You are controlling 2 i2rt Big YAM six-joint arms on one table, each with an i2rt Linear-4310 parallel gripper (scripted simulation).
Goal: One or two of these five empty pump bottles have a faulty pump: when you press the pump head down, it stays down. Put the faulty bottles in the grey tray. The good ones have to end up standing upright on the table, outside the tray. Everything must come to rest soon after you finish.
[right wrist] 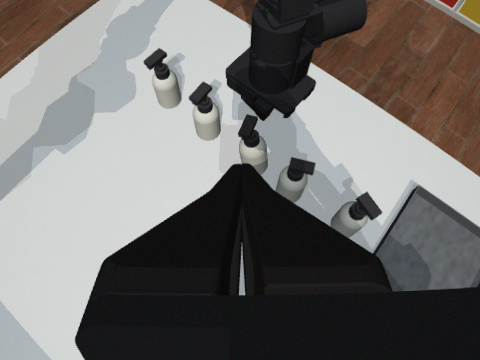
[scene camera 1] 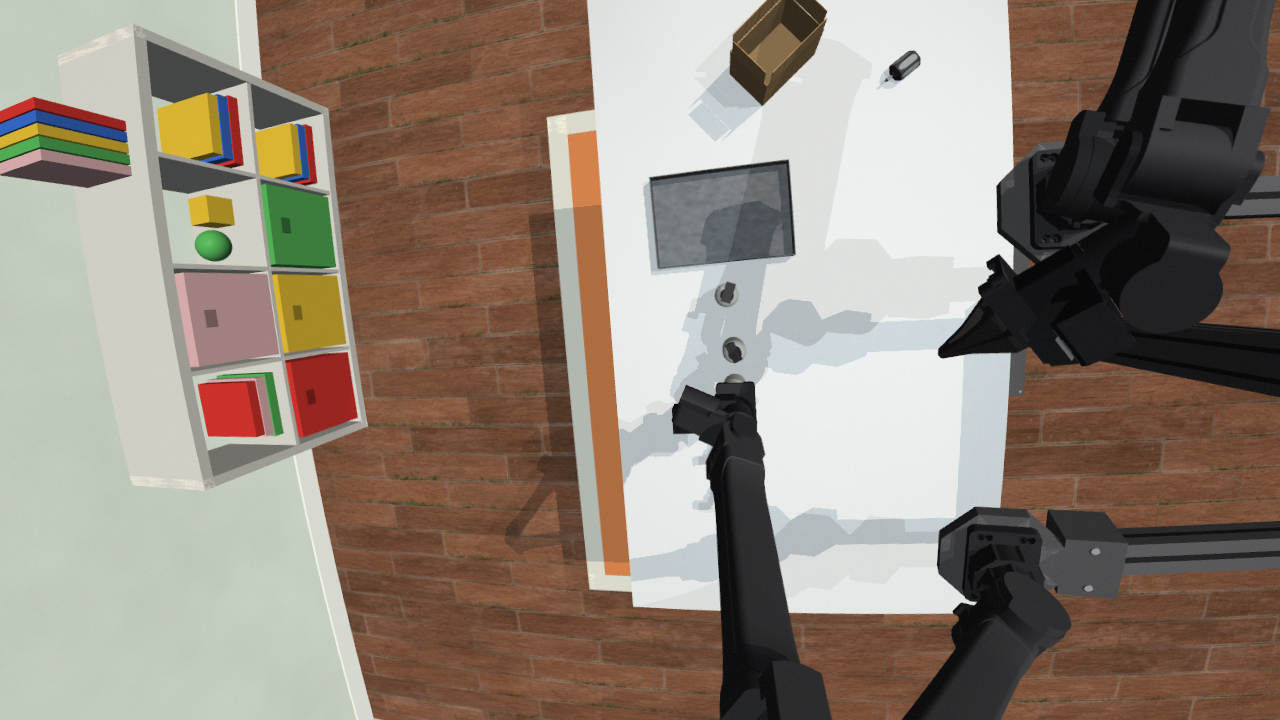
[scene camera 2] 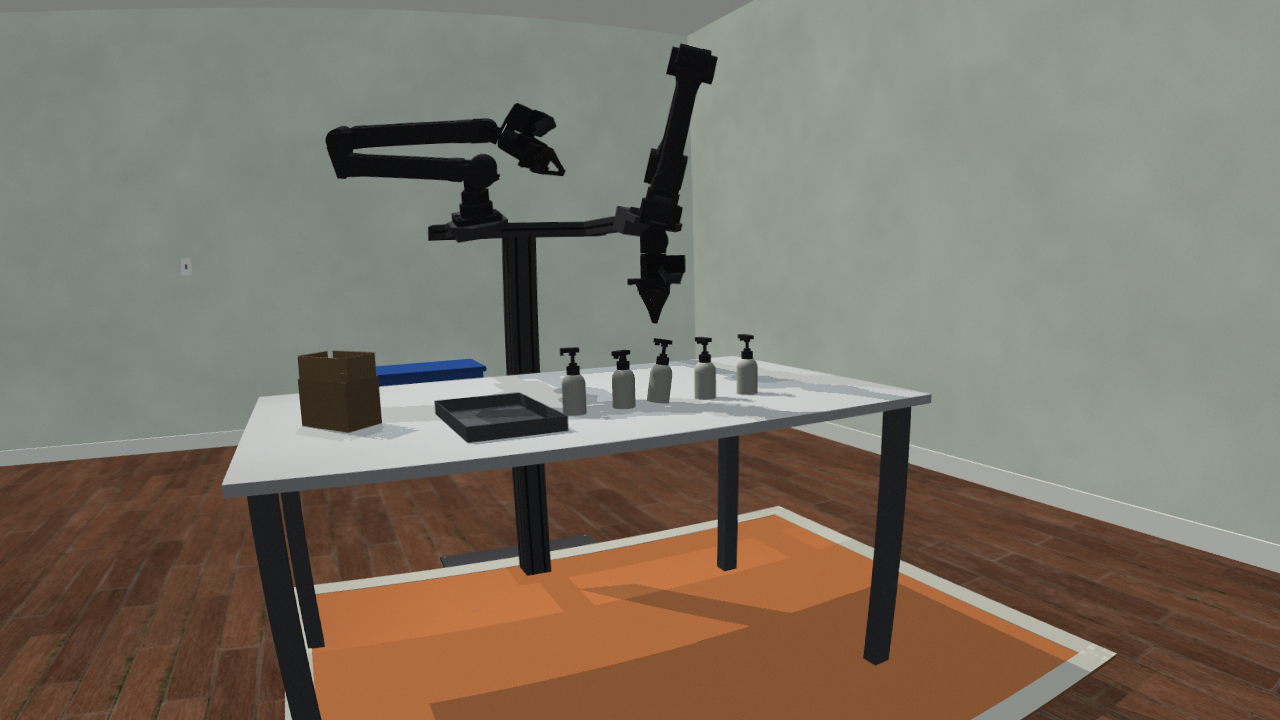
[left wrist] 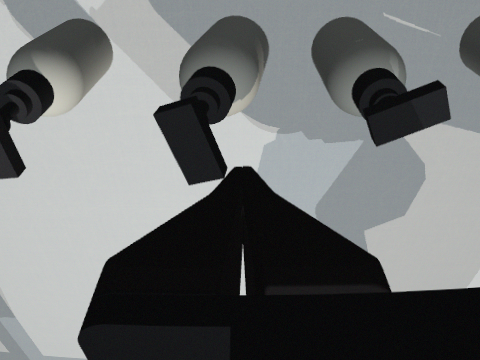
Labels:
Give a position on a pump bottle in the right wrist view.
At 348,220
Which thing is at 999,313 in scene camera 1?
My right gripper.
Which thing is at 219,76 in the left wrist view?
A pump bottle.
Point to a pump bottle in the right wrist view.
254,151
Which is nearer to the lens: the pump bottle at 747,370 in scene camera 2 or the cardboard box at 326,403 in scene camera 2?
The cardboard box.

